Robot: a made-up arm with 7 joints.
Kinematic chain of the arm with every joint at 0, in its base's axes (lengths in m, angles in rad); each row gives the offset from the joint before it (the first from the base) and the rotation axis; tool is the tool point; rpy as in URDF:
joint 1: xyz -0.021 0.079 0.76 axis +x
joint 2: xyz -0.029 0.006 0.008 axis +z
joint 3: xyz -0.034 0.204 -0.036 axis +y
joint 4: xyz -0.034 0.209 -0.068 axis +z
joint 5: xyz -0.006 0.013 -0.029 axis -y
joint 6: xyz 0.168 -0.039 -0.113 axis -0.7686 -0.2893 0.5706
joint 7: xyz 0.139 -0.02 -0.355 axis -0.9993 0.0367 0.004
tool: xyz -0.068 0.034 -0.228 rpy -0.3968 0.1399 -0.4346
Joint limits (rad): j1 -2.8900..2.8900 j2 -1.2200..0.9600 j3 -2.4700..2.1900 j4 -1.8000..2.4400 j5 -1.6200..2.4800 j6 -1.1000..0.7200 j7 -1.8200..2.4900
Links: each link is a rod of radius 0.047 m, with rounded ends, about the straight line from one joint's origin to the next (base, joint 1, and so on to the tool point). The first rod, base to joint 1, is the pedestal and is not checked.
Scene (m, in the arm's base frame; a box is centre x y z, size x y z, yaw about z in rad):
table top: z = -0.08
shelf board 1: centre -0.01 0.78 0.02 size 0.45 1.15 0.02 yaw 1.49
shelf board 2: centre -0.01 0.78 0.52 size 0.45 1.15 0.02 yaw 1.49
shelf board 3: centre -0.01 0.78 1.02 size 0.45 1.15 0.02 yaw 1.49
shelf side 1: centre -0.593 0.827 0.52 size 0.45 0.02 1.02 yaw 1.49
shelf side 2: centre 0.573 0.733 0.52 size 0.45 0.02 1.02 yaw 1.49
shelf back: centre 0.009 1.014 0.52 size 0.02 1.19 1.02 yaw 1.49
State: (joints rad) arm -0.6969 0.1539 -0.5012 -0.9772 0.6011 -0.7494 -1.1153
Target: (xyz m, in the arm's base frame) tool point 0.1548 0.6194 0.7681
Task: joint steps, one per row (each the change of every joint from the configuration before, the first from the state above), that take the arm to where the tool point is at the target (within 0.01 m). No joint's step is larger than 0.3 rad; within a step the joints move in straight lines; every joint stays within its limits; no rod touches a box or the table.
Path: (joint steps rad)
1: 0.0996 0.2811 -0.2887 0.1318 0.2778 -0.1895 -0.1280

